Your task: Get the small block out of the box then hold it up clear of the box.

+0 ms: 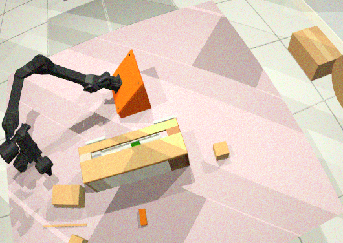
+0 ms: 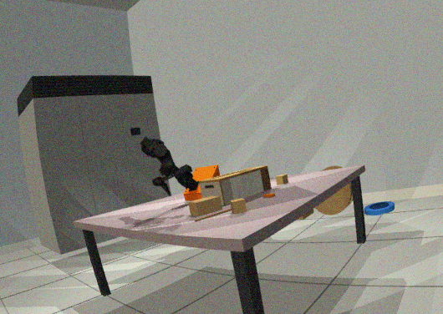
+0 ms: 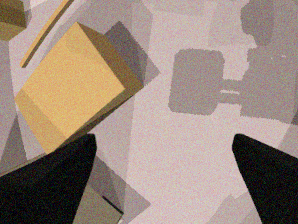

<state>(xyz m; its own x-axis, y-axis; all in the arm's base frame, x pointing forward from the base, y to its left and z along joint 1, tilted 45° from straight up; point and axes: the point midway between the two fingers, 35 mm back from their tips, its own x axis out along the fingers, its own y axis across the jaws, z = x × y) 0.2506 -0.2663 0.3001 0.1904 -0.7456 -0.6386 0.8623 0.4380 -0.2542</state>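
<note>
My gripper tip is 50 mm short of the clear-fronted box, 350 mm to the right of it and 40 mm above it. From my gripper tip the other things lie so: thin stick (210 mm ahead, 30 mm to the right, 100 mm below); then green block (70 mm ahead, 370 mm to the left, 20 mm below); then orange piece (300 mm ahead, 280 mm to the left, 100 mm below).
</note>
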